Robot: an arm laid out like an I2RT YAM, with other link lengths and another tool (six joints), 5 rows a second.
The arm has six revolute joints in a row. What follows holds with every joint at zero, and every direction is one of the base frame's. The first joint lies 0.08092 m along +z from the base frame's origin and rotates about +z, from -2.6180 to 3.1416 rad. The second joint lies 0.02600 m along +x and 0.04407 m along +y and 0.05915 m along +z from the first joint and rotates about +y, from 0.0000 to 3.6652 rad. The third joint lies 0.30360 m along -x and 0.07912 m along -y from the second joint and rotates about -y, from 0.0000 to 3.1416 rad. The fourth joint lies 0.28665 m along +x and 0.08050 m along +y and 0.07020 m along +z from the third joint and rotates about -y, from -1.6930 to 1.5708 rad. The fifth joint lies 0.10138 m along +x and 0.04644 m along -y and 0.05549 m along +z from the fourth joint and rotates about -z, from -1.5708 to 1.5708 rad. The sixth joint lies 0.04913 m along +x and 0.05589 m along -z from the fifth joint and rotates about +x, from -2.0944 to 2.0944 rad. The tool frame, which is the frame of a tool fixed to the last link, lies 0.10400 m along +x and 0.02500 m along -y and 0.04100 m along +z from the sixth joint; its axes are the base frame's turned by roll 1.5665, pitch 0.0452 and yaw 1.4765 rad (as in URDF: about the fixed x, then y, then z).
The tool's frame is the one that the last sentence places.
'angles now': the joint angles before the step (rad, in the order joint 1, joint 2, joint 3, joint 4, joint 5, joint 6). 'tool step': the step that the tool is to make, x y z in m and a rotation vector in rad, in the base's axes. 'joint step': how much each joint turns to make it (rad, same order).
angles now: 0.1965, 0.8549, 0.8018, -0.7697, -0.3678, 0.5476
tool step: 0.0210, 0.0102, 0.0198, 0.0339, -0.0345, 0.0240
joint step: 0.0014, 0.0668, 0.0618, 0.0464, -0.0348, 0.0023
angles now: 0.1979, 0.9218, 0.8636, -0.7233, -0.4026, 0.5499
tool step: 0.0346, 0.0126, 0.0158, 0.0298, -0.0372, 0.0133
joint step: 0.0076, 0.1093, 0.0673, 0.0896, -0.0191, 0.0130
